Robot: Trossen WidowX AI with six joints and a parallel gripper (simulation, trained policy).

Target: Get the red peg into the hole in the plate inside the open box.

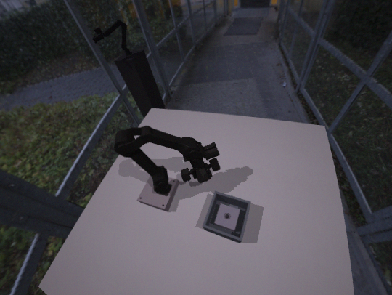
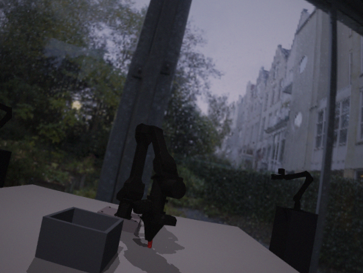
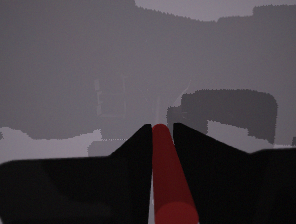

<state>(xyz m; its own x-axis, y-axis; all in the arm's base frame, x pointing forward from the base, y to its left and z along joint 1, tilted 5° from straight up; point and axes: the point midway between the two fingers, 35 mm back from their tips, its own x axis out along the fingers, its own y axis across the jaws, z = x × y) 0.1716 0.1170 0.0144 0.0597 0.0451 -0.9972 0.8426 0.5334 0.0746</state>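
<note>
Right now the plate is 17 cm to the right of my gripper tip, 16 cm ahead of it and 2 cm above it. The rest, counted from my gripper tip: grey box 17 cm to the right, 16 cm ahead; then red peg 2 cm above, 1 cm to the left, 1 cm behind.
</note>
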